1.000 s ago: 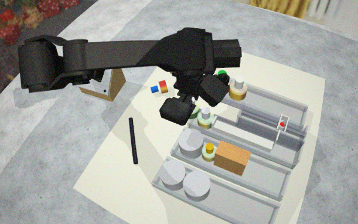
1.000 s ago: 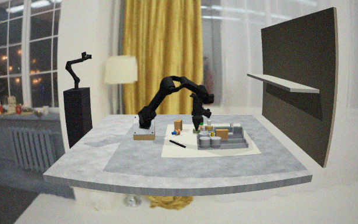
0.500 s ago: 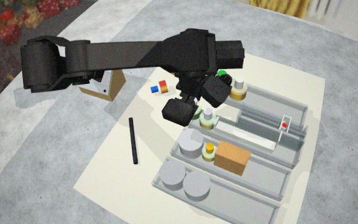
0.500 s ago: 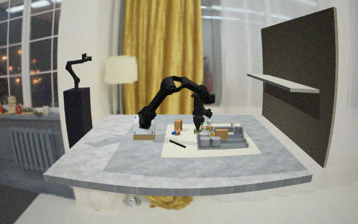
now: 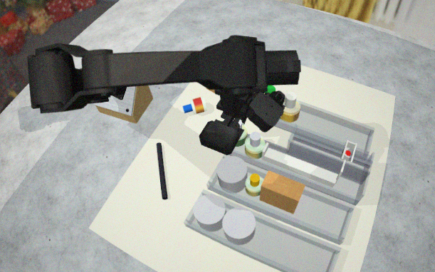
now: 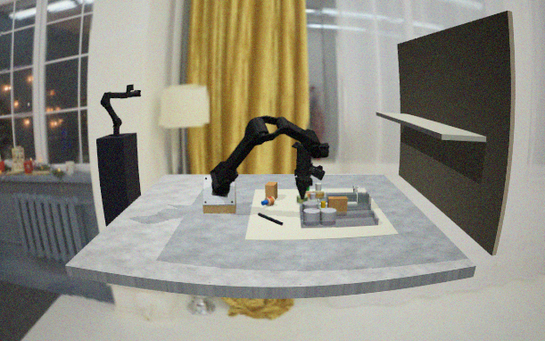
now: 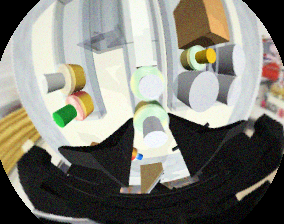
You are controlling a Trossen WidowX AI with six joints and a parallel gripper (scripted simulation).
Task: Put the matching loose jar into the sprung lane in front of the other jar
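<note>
Right now the orange box is 14 cm ahead of my gripper tip, 8 cm to the right of it and 1 cm below it. Round my gripper tip: black rod (13 cm to the right, 12 cm behind, 4 cm below); sprung lane (17 cm ahead, 3 cm to the left, 3 cm below); white pusher plate (15 cm ahead, 3 cm to the left).
</note>
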